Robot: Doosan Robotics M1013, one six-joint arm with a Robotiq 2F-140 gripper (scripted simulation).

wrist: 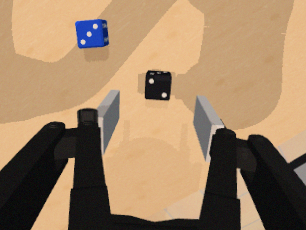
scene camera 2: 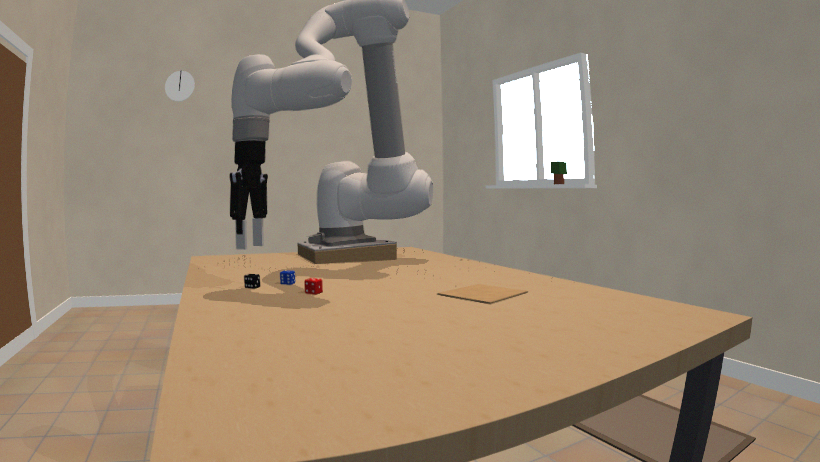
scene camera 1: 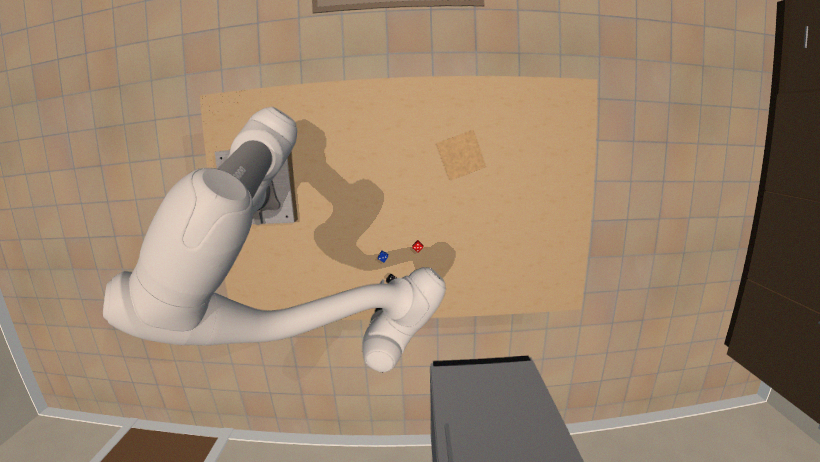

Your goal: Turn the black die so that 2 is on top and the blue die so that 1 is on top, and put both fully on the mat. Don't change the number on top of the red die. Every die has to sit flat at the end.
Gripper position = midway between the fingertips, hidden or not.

In view: my gripper (scene camera 2: 250,247), a cork mat (scene camera 1: 461,155) and a black die (wrist: 157,83).
The cork mat shows as well in scene camera 2 (scene camera 2: 487,294). My gripper also shows in the wrist view (wrist: 157,107). The wrist view does not show the cork mat: it is out of frame.
